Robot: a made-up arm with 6 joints.
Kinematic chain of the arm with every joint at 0, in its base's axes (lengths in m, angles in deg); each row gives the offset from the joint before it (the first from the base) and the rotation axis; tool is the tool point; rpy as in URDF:
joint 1: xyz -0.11 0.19 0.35 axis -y
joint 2: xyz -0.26 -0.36 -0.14 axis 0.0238 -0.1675 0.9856
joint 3: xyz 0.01 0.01 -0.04 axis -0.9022 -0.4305 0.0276
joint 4: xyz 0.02 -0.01 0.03 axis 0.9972 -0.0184 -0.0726
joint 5: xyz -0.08 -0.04 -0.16 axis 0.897 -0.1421 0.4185
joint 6: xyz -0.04 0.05 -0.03 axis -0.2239 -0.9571 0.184
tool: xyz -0.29 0.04 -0.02 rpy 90 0 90
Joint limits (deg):
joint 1: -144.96..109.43
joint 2: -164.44..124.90
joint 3: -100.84..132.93
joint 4: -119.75..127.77
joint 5: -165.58..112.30
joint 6: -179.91..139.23
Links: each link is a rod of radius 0.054 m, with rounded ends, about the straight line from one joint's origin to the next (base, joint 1, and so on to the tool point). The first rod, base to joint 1, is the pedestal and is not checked.
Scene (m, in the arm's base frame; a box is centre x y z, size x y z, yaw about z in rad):
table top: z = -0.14
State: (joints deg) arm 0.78 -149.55 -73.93 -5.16 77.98 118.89
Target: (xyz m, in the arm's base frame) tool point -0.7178 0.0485 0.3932
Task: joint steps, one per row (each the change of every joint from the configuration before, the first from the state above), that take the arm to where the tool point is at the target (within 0.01 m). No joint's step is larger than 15 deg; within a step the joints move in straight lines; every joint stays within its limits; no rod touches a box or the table.
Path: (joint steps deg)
1: -14.50 0.82 11.54 -12.79 -9.22 -0.50
2: -14.50 0.82 11.53 -12.79 -9.23 -0.49
3: -14.50 0.83 11.54 -12.79 -9.22 -0.50
4: -14.49 0.82 11.54 -12.78 -9.22 -0.50

